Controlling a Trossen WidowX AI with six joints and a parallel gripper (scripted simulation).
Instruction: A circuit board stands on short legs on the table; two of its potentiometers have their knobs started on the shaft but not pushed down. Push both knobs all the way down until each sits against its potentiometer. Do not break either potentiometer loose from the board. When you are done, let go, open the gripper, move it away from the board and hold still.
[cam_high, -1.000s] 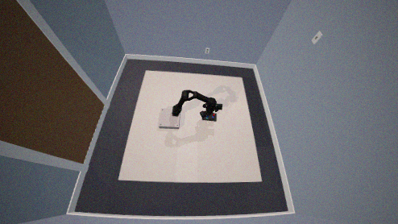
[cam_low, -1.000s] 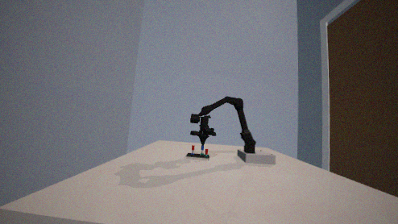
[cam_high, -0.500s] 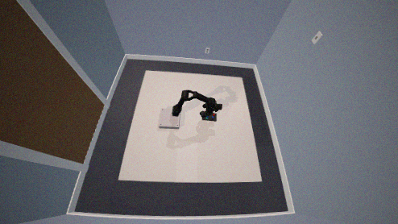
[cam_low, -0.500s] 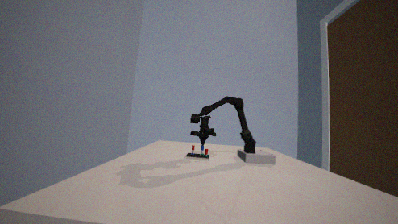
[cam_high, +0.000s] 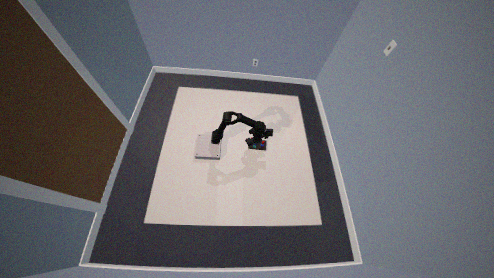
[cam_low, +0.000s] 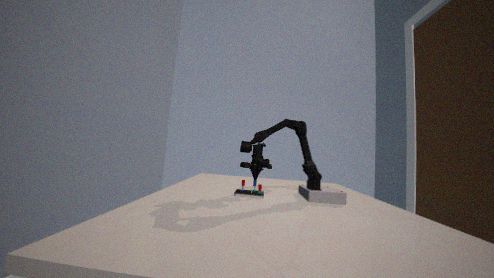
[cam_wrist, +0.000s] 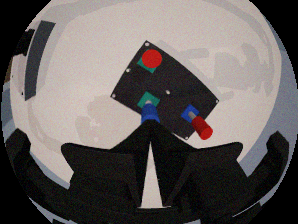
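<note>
My gripper tip is now 20 mm above the blue knob. Round my gripper tip: red knob (30 mm behind, 50 mm to the left, 30 mm below).
</note>
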